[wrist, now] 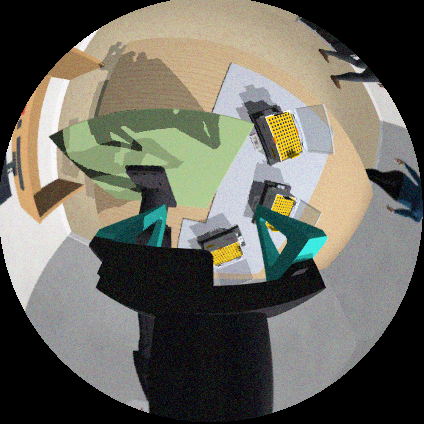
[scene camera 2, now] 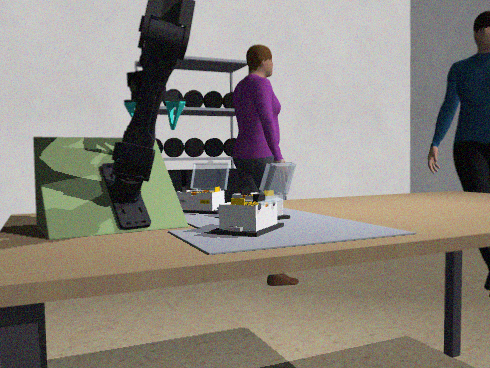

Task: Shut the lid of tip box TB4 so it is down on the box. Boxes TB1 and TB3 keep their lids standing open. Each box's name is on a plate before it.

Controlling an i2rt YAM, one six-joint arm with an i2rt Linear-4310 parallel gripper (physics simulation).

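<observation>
Three white tip boxes with yellow racks stand on the mat. In the wrist view, one box [wrist: 285,136] is at upper right with its clear lid [wrist: 316,129] open; a second box [wrist: 281,207] is below it with its lid [wrist: 309,212] open, partly behind a finger; a third box [wrist: 227,254] is lower, its lid [wrist: 235,267] open and partly hidden by the gripper body. In the scene view, boxes [scene camera 2: 246,216] [scene camera 2: 205,201] show, with open lids [scene camera 2: 210,176] [scene camera 2: 278,179] behind. The plates are too small to read. My gripper [scene camera 2: 153,116] [wrist: 210,209] is open and empty, high above the table.
A green camouflage-patterned wedge block [scene camera 2: 65,200] [wrist: 192,185] stands beside the grey mat [scene camera 2: 330,232] [wrist: 227,95] on the wooden table [scene camera 2: 380,212] [wrist: 185,55]. The arm's base is at the wedge. A shelf rack [scene camera 2: 215,64] and two people [scene camera 2: 256,117] [scene camera 2: 470,105] are behind the table.
</observation>
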